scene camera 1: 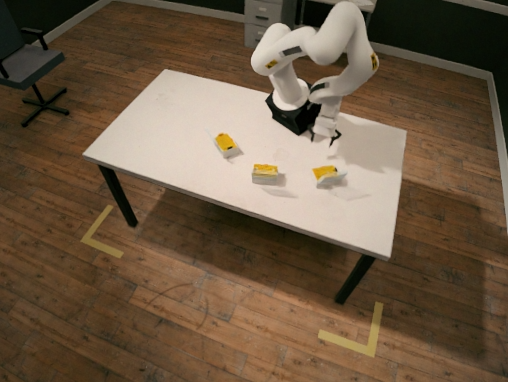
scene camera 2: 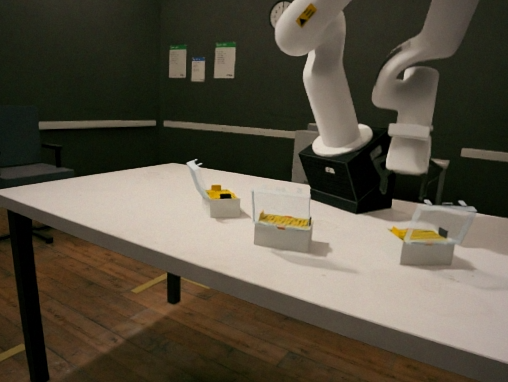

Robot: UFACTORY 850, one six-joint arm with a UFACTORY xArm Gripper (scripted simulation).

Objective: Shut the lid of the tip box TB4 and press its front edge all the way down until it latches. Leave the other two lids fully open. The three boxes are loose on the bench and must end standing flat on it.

Scene:
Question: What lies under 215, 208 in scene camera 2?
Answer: A tip box.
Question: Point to a tip box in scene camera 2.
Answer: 403, 254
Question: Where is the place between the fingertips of the gripper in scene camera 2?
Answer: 401, 195

